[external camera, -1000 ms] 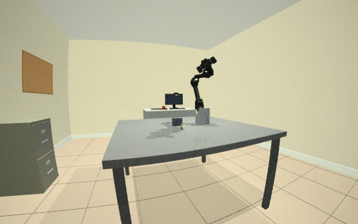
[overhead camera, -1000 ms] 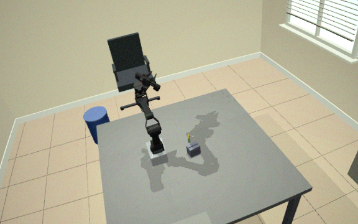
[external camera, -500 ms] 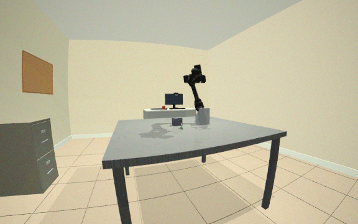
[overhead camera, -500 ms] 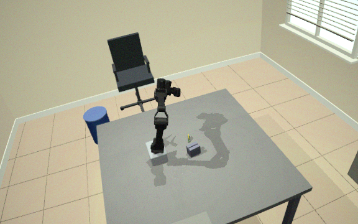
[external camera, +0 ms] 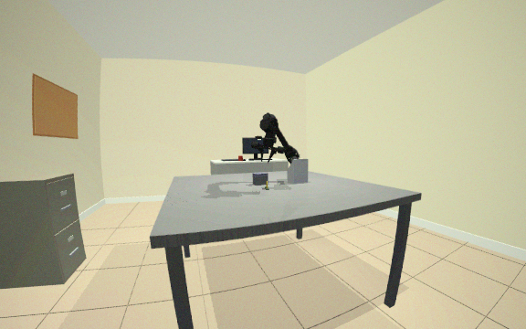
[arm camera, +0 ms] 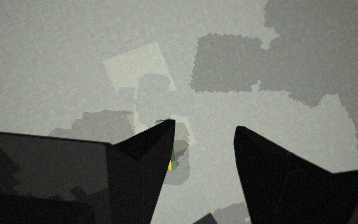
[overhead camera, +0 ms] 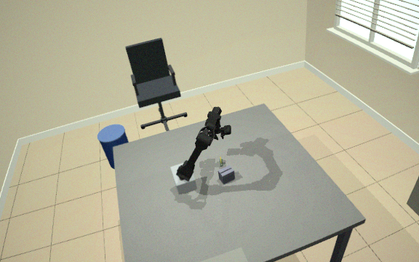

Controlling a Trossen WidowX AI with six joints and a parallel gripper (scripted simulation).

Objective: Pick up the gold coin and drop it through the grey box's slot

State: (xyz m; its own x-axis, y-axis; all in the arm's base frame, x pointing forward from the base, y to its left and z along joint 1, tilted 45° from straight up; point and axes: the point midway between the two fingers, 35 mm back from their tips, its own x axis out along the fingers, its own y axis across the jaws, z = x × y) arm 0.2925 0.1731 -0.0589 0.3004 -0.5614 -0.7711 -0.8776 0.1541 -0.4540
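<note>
The gold coin is 14 cm below my gripper tip, 5 cm to the right of it and 3 cm behind it.
</note>
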